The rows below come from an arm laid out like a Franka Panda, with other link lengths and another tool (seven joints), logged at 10 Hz.
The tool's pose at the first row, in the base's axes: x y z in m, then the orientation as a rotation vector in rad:
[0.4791 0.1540 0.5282 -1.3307 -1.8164 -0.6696]
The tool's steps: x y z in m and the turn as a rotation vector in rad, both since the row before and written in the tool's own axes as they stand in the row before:
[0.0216 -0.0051 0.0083 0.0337 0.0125 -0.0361]
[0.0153 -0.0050 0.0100 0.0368 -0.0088 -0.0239]
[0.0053 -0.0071 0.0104 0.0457 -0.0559 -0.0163]
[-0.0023 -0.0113 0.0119 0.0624 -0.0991 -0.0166]
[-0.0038 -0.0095 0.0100 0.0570 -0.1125 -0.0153]
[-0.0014 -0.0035 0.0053 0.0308 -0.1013 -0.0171]
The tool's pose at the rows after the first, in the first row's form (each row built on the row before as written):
[0.4686 0.1706 0.5415 -1.2717 -1.8377 -0.6622]
[0.4580 0.1845 0.5488 -1.2323 -1.8666 -0.6337]
[0.4468 0.1922 0.5475 -1.2177 -1.9286 -0.5675]
[0.4328 0.1943 0.5388 -1.2114 -2.0256 -0.4596]
[0.4217 0.1935 0.5298 -1.2120 -2.1296 -0.3454]
[0.4171 0.1934 0.5252 -1.2176 -2.2245 -0.2627]

